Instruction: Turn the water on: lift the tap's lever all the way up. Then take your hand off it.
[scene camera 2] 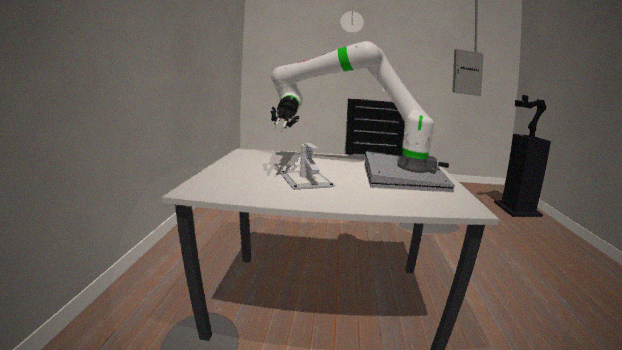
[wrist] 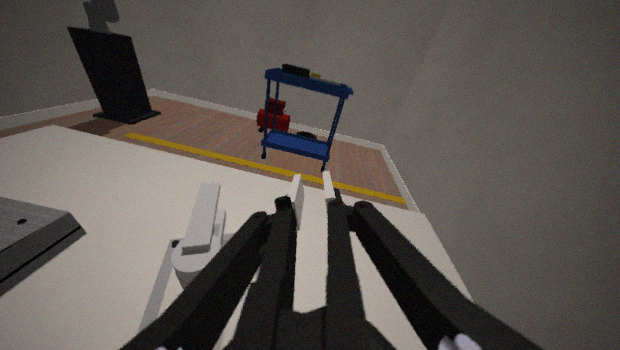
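Seen in the pictures: gripper, fingertip midpoint: point(scene camera 2: 278, 128) point(wrist: 313, 183); arm's base, link origin: point(scene camera 2: 412, 167).
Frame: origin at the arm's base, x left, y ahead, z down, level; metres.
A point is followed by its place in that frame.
The light grey tap point(scene camera 2: 304, 165) {x 0.120, y 0.489, z -0.014 m} point(wrist: 186, 266) {x 0.079, y 0.483, z -0.094 m} stands upright on a flat frame-like base point(scene camera 2: 314, 186) {x 0.207, y 0.443, z 0.045 m} point(wrist: 156, 290) {x 0.097, y 0.399, z 0.045 m} on the table. Its lever point(scene camera 2: 310, 147) {x 0.171, y 0.466, z -0.100 m} point(wrist: 202, 217) {x 0.132, y 0.470, z -0.103 m} is a flat bar at the top of the post; its exact angle is hard to tell. A lower arm, the spout, sticks out below it. My gripper point(scene camera 2: 280, 127) {x 0.157, y 0.592, z -0.169 m} point(wrist: 313, 183) {x 0.157, y 0.592, z -0.169 m} is nearly closed, with a narrow gap and nothing between its pale fingertips. It hangs above and to the left of the tap in the scene view, apart from the lever. In the wrist view, the black finger links hide part of the tap's base.
The white table point(scene camera 2: 225, 195) {x 0.346, y 0.758, z 0.053 m} point(wrist: 100, 165) {x 0.341, y 0.064, z 0.053 m} carries the robot's grey mounting plate point(scene camera 2: 410, 180) {x 0.174, y 0.054, z 0.012 m} point(wrist: 35, 225) {x 0.132, y 0.207, z -0.006 m} at the right in the scene view. Beyond the table, the wrist view shows a blue cart point(wrist: 310, 84) and a black pedestal point(wrist: 112, 75).
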